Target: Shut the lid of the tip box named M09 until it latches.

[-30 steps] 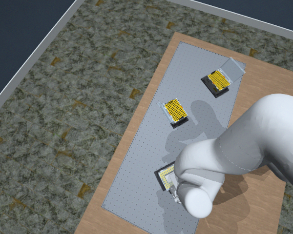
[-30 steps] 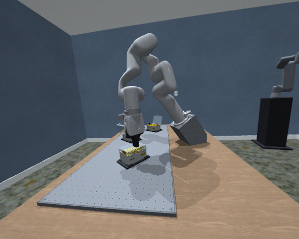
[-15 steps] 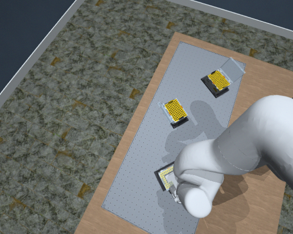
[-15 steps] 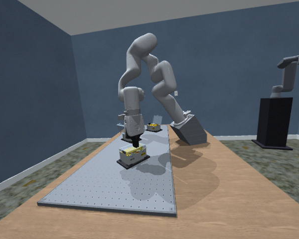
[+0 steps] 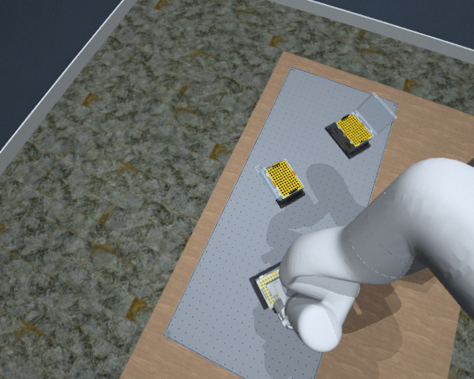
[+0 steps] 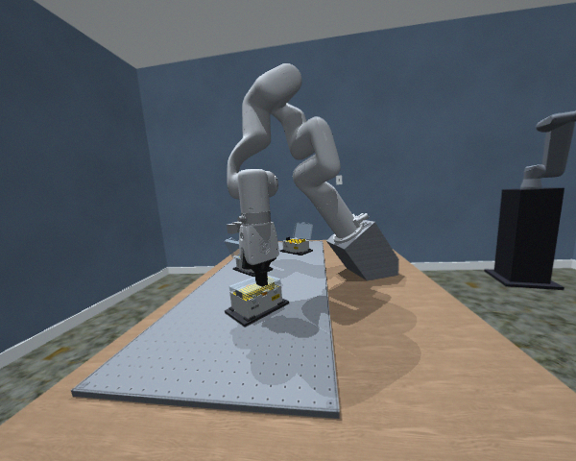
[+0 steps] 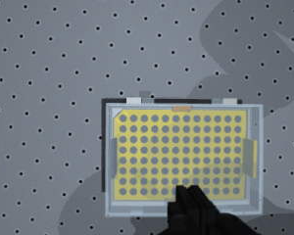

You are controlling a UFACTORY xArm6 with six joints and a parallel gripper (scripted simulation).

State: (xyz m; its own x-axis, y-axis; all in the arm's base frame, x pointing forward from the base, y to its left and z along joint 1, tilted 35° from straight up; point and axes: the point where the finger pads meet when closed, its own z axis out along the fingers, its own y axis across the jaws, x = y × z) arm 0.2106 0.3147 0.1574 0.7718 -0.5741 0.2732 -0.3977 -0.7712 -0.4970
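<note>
My hand is 3 cm short of the clear lid, 3 cm above it and 1 cm to the left of it. The rest, counted from my hand: tip box (5 cm below, 3 cm ahead, 1 cm to the right).
</note>
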